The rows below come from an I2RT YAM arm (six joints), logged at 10 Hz.
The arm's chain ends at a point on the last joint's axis. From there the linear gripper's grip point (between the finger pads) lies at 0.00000 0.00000 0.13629 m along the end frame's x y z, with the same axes.
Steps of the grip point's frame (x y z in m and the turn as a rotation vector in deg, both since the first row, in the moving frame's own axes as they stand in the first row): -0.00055 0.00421 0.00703 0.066 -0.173 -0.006; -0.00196 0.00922 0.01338 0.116 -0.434 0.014; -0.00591 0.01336 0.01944 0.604 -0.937 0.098; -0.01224 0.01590 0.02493 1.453 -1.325 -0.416; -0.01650 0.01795 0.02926 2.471 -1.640 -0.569; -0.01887 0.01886 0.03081 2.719 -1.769 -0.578; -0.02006 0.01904 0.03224 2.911 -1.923 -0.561; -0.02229 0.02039 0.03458 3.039 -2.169 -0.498; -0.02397 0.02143 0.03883 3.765 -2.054 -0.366; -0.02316 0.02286 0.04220 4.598 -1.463 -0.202
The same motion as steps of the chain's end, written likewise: -0.00014 0.00437 0.00703 0.066 -0.173 -0.006; -0.00093 0.00950 0.01338 0.116 -0.434 0.014; -0.00368 0.01480 0.01947 0.604 -0.937 0.098; -0.00908 0.01934 0.02501 1.453 -1.325 -0.416; -0.01257 0.02381 0.02944 2.471 -1.640 -0.569; -0.01463 0.02530 0.03103 2.719 -1.769 -0.578; -0.01545 0.02594 0.03249 2.911 -1.923 -0.561; -0.01710 0.02759 0.03487 3.039 -2.169 -0.498; -0.01906 0.03036 0.03921 3.765 -2.054 -0.366; -0.01966 0.03378 0.04268 4.598 -1.463 -0.202
